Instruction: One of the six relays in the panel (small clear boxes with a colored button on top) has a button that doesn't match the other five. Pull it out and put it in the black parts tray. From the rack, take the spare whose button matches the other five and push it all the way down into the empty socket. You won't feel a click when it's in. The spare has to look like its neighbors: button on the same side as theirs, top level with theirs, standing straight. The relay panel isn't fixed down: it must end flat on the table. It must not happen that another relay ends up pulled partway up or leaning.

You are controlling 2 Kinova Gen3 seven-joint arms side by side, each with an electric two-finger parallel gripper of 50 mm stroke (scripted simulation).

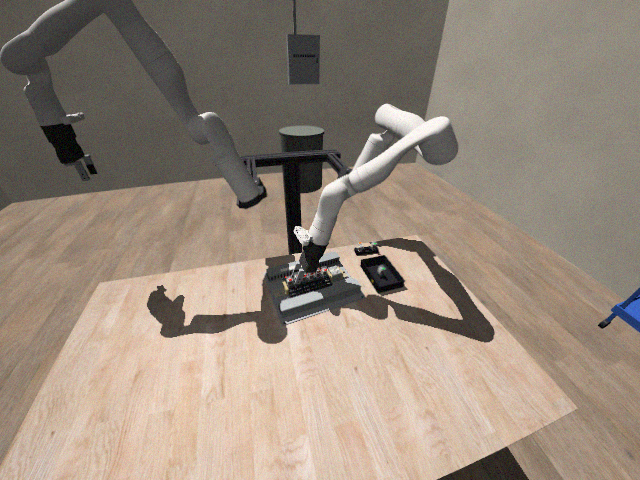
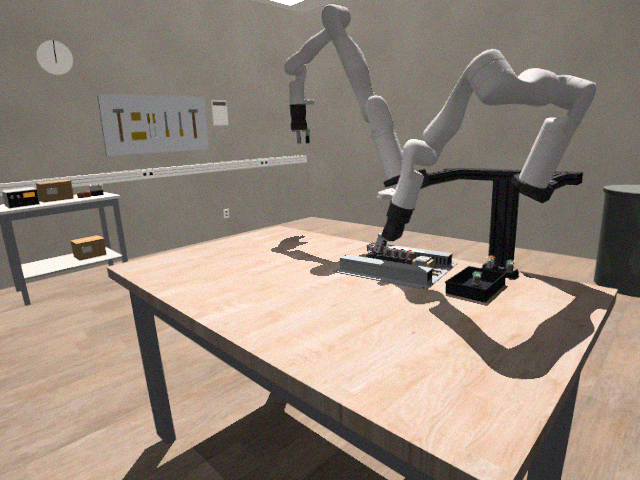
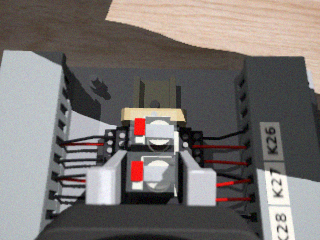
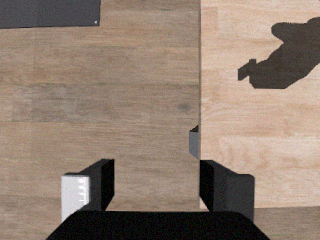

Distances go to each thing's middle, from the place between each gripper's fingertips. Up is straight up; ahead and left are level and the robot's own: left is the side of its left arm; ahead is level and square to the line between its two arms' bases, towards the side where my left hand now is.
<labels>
Now: the relay panel point(image 1: 313, 298) 60 mm to the left of my left hand point(image 2: 378, 250) and 40 mm below it. The rest, counted from my left hand: black parts tray point(image 2: 452, 286): 50 mm ahead, 340 mm to the left, 50 mm below.
Now: the relay panel 690 mm to the left of my right hand point(image 1: 90, 177), 400 mm below it and 350 mm ahead of it. Also, from my right hand: black parts tray (960 mm to the left, 410 mm below, 400 mm ahead).
</labels>
